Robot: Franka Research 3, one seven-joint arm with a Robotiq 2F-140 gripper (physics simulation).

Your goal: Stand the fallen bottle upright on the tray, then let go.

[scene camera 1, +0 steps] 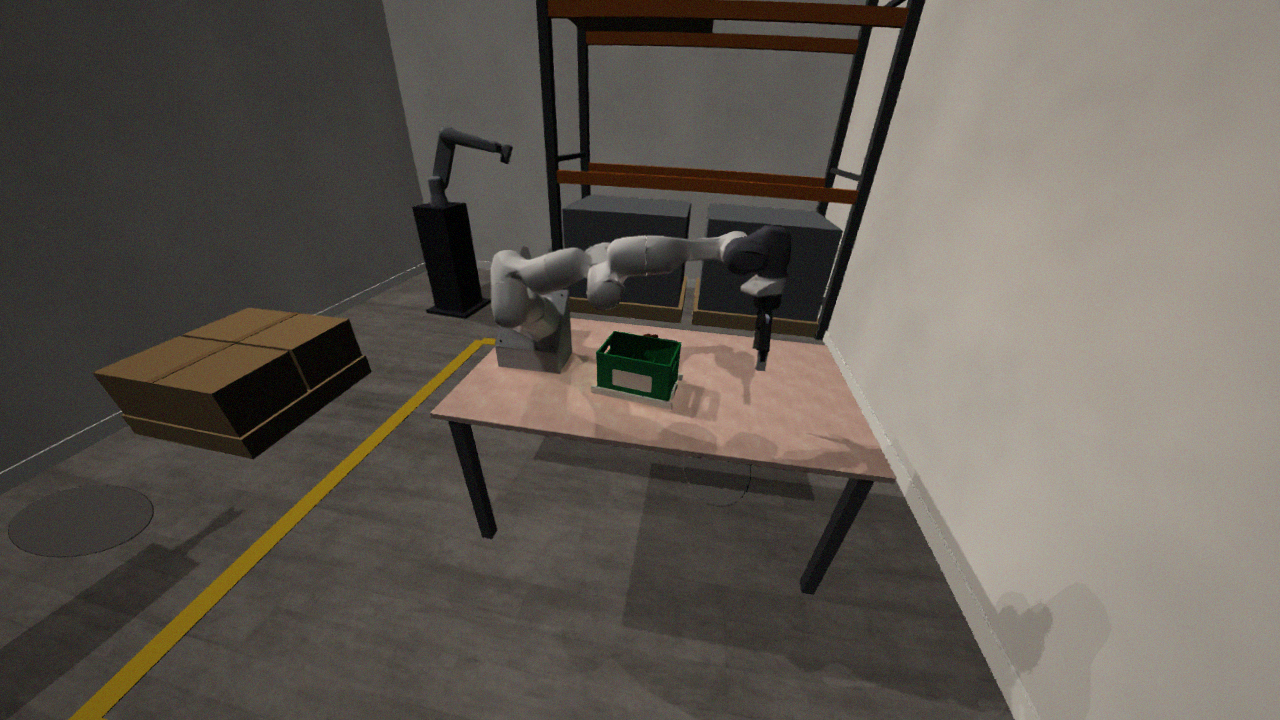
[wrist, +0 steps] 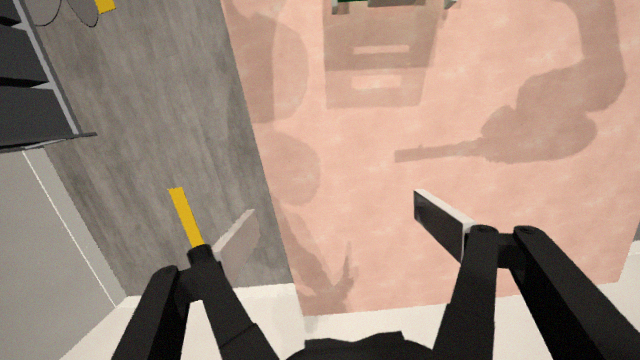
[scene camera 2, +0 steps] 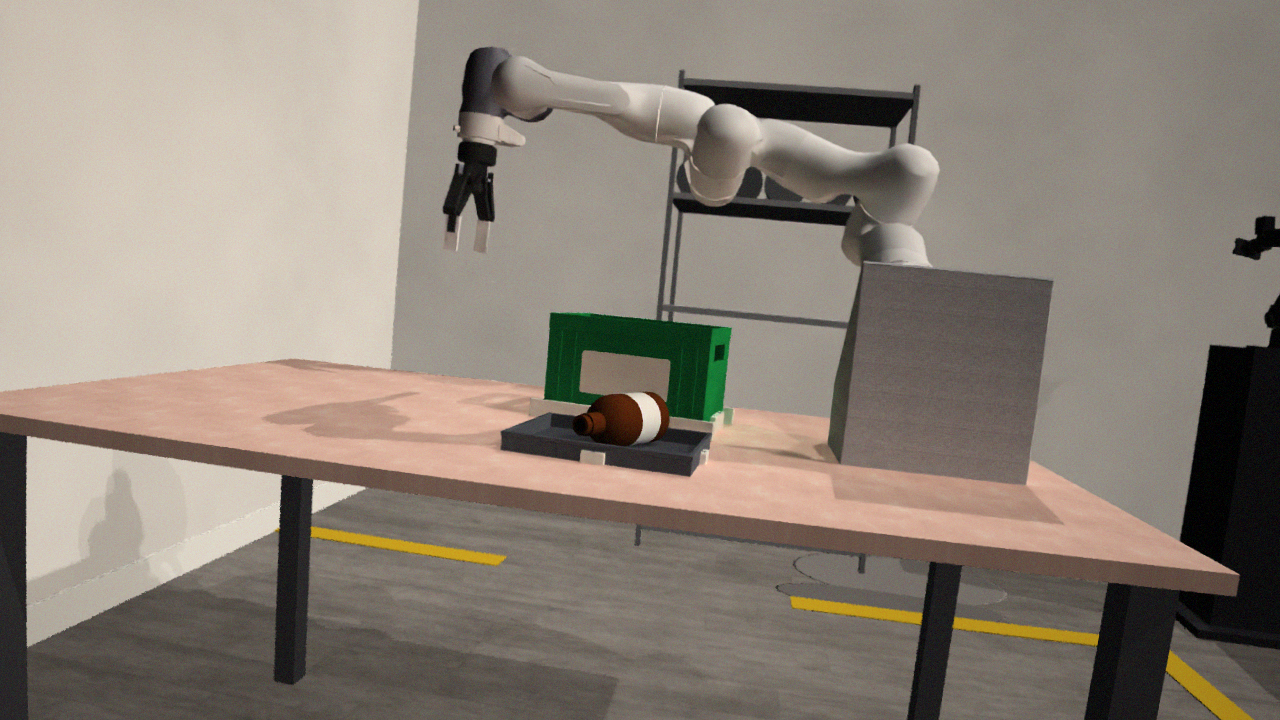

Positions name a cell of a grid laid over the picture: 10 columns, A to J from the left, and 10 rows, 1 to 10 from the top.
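Scene:
The gripper: visible in scene camera 1 (F5), scene camera 2 (D4), the wrist view (F6).

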